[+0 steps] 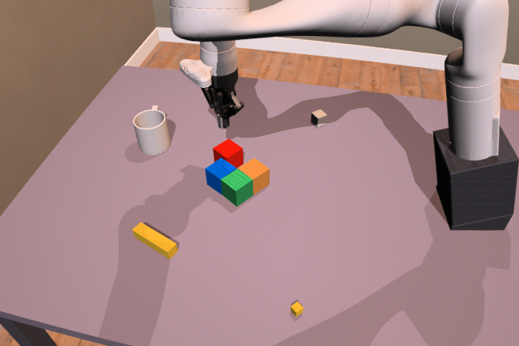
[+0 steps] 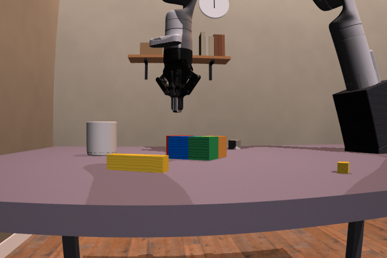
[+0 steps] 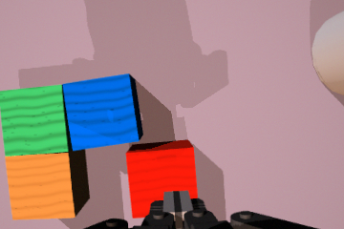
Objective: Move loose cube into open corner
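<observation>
Now: the red cube 10 mm behind my hand and 100 mm below it. Also, from my hand: orange cube: 90 mm behind, 40 mm to the left, 100 mm below; then blue cube: 20 mm behind, 70 mm to the left, 100 mm below; then green cube: 70 mm behind, 90 mm to the left, 100 mm below.
</observation>
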